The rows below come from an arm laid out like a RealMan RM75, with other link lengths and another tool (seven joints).
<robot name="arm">
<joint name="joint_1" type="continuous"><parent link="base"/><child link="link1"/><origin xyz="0 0 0.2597" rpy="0 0 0"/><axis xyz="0 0 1"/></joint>
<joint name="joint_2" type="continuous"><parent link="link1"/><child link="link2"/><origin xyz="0 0 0" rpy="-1.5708 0 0"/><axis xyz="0 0 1"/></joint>
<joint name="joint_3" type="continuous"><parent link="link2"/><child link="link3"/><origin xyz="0 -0.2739 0" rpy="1.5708 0 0"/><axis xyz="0 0 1"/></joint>
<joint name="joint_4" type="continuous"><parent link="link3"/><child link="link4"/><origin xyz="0 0 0" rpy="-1.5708 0 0"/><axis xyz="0 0 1"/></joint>
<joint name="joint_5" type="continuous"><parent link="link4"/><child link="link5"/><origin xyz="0 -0.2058 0" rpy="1.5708 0 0"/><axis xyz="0 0 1"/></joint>
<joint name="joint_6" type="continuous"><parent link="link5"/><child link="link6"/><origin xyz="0 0 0" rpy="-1.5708 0 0"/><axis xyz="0 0 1"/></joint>
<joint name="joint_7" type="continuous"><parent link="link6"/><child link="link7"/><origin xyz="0 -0.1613 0" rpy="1.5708 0 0"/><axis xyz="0 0 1"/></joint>
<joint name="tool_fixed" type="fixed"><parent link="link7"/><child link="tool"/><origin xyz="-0.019 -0.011 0.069" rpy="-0.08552 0 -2.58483"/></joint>
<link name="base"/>
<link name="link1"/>
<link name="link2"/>
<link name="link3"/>
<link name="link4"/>
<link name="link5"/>
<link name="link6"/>
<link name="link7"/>
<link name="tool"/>
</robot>
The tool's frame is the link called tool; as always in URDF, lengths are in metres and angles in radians. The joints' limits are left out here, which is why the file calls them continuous.
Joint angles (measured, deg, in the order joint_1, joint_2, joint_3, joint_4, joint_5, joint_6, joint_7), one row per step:
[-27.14 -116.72 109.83 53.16 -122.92 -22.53 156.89]
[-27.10 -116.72 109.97 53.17 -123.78 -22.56 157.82]
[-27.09 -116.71 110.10 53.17 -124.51 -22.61 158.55]
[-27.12 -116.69 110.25 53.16 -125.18 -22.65 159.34]
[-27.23 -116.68 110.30 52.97 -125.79 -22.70 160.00]
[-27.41 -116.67 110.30 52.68 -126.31 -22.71 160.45]
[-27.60 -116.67 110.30 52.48 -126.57 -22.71 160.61]
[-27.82 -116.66 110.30 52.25 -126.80 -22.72 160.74]
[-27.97 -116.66 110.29 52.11 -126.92 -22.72 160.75]
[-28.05 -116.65 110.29 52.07 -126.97 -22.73 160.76]
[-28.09 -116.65 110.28 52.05 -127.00 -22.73 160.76]
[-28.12 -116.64 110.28 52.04 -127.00 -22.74 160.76]
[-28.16 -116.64 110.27 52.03 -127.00 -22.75 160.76]
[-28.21 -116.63 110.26 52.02 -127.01 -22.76 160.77]
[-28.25 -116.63 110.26 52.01 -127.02 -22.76 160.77]
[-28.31 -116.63 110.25 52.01 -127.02 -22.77 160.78]
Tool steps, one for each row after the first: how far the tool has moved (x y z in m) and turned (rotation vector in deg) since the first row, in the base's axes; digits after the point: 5 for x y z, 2 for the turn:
[0.00091 -0.00022 0.00011 0.13 -0.08 -0.26]
[0.00181 -0.00041 0.00014 0.20 -0.18 -0.48]
[0.00285 -0.00053 0.00012 0.28 -0.16 -0.81]
[0.00313 -0.00016 0.00015 0.36 -0.15 -0.96]
[0.00294 0.00061 0.00023 0.43 -0.14 -0.95]
[0.00323 0.00127 0.00014 0.44 -0.16 -0.95]
[0.00349 0.00200 0.00003 0.43 -0.15 -0.95]
[0.00375 0.00252 -0.00005 0.41 -0.18 -0.92]
[0.00411 0.00278 -0.00002 0.41 -0.19 -0.96]
[0.00430 0.00295 0.00002 0.41 -0.21 -0.96]
[0.00444 0.00305 0.00005 0.41 -0.20 -0.99]
[0.00471 0.00318 0.00007 0.41 -0.20 -1.02]
[0.00501 0.00338 0.00016 0.41 -0.20 -1.07]
[0.00526 0.00350 0.00015 0.41 -0.20 -1.09]
[0.00577 0.00370 0.00019 0.41 -0.20 -1.16]

